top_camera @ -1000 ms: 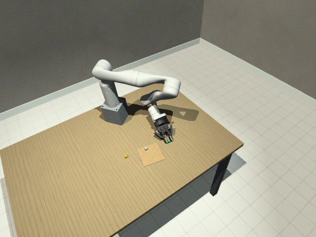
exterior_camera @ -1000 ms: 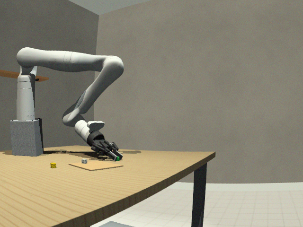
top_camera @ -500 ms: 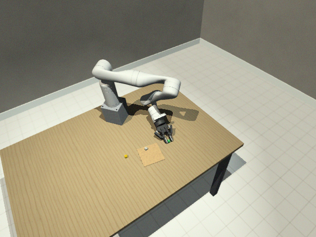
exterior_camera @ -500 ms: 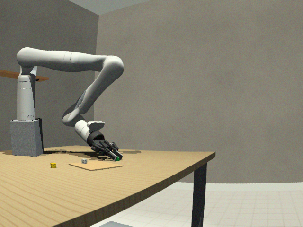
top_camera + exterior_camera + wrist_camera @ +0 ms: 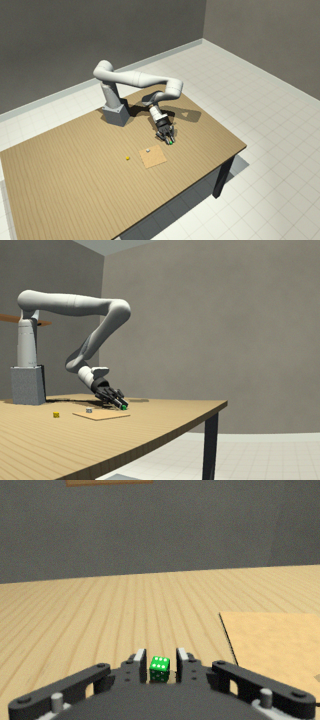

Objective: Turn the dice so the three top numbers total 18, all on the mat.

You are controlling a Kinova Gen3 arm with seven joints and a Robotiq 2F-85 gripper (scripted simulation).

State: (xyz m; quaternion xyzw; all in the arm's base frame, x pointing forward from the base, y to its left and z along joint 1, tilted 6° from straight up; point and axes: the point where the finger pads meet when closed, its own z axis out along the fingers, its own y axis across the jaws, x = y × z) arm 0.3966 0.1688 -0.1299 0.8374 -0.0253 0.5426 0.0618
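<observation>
The green die lies 10 mm ahead of my hand and 20 mm below it. Round my hand: yellow die: 50 mm behind, 290 mm to the right, 20 mm below; white die: 30 mm behind, 160 mm to the right, 10 mm below; tan mat: 20 mm ahead, 150 mm to the right, 20 mm below.
</observation>
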